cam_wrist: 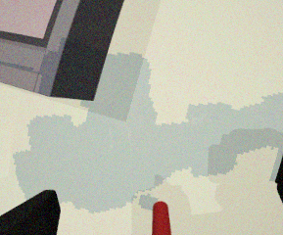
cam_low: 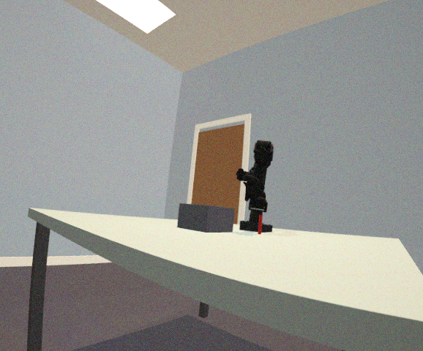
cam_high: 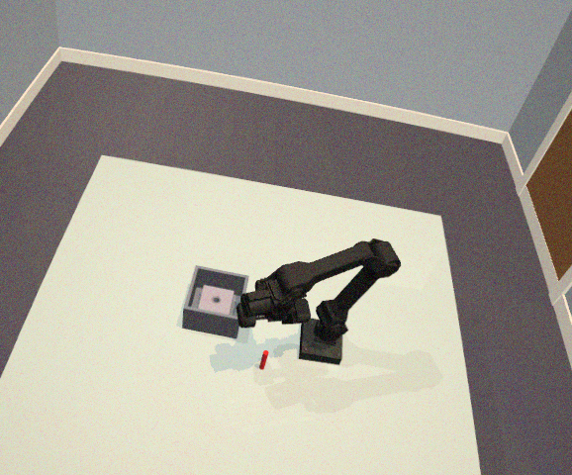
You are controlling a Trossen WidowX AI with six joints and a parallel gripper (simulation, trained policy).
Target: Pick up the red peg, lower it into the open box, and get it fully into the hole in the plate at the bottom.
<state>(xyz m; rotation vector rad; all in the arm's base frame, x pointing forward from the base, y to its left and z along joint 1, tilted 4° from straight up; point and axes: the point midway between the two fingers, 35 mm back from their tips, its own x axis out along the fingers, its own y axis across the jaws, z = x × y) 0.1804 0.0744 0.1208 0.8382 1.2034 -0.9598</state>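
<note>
Right now the red peg is 20 mm behind my gripper tip, 60 mm to the left of it and 90 mm below it. Also, from my gripper tip: grey box: 150 mm ahead, 90 mm to the right, 100 mm below; pale plate: 150 mm ahead, 90 mm to the right, 80 mm below.
</note>
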